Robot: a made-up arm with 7 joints. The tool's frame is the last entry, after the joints. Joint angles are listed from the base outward.
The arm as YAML. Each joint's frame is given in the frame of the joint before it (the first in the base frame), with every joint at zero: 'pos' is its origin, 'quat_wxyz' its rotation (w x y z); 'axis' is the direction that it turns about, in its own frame. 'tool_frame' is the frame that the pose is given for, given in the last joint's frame.
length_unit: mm
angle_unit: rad
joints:
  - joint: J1
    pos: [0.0, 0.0, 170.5]
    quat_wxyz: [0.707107, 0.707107, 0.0, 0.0]
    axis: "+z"
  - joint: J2
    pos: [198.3, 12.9, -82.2]
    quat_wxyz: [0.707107, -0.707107, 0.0, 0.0]
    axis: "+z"
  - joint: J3
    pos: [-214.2, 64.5, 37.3]
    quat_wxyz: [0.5, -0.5, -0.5, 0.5]
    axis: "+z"
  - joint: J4
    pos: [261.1, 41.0, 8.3]
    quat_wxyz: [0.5, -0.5, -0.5, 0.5]
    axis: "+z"
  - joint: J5
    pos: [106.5, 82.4, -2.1]
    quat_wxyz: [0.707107, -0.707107, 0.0, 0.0]
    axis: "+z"
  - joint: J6
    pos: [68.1, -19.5, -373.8]
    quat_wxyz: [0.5, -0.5, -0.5, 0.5]
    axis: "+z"
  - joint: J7
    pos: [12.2, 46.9, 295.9]
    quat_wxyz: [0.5, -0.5, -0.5, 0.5]
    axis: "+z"
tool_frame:
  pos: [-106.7, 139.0, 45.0]
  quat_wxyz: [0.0, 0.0, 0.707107, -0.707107]
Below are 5 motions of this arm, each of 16 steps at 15 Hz.
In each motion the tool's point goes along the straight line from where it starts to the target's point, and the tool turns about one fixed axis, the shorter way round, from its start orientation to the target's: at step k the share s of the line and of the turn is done. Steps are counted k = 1, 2, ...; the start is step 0. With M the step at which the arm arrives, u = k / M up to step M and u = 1 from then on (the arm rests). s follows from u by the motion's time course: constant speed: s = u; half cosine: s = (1 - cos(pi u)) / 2; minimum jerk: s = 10 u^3 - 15 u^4 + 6 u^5.
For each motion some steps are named. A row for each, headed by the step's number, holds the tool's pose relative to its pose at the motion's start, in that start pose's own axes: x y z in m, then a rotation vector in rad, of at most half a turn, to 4 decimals.
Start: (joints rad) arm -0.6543 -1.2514 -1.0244 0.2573 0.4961 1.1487 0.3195
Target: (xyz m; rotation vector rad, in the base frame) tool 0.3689 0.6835 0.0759 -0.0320 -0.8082 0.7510
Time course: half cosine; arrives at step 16
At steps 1, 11, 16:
1: -0.0011 0.0007 -0.0003 0.0032 0.0037 0.0088
11: -0.0926 0.0528 -0.0237 0.2624 0.3004 0.7148
16: -0.1191 0.0679 -0.0305 0.3373 0.3862 0.9190

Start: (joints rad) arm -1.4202 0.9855 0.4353 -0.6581 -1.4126 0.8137 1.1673
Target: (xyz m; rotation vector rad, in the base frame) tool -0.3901 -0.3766 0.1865 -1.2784 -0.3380 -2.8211
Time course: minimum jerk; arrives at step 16
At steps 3, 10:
3: -0.0155 0.0043 -0.0251 -0.0038 -0.0062 0.0263
10: -0.2297 0.0637 -0.3735 -0.0563 -0.0925 0.3916

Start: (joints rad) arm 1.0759 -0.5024 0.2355 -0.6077 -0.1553 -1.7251 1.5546
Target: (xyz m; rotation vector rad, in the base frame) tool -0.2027 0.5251 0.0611 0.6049 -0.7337 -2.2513
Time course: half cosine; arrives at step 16
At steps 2, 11, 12, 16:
2: -0.0121 -0.0005 -0.0020 0.0113 0.0570 -0.0150
11: -0.2476 -0.0093 -0.0416 0.2318 1.1639 -0.3062
12: -0.2717 -0.0102 -0.0457 0.2544 1.2772 -0.3360
16: -0.3183 -0.0119 -0.0535 0.2980 1.4964 -0.3936

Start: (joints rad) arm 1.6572 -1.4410 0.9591 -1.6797 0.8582 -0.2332 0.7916
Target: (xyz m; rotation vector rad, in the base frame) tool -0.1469 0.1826 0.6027 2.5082 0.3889 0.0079
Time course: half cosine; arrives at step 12
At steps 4, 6, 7, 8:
4: 0.0004 0.0267 0.0352 0.0434 0.3868 0.1371
6: 0.0009 0.0535 0.0703 0.0867 0.7736 0.2742
7: 0.0011 0.0673 0.0886 0.1092 0.9738 0.3452
8: 0.0013 0.0802 0.1055 0.1301 1.1604 0.4113

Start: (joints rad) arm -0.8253 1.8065 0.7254 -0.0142 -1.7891 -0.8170 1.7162
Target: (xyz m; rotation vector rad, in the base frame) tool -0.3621 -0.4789 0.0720 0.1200 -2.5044 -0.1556
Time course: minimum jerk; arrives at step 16
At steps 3, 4, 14, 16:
3: -0.0046 -0.0027 -0.0041 -0.0363 0.0433 -0.0058
4: -0.0097 -0.0057 -0.0088 -0.0771 0.0920 -0.0123
14: -0.0923 -0.0537 -0.0836 -0.7333 0.8746 -0.1165
16: -0.0938 -0.0546 -0.0850 -0.7453 0.8888 -0.1184

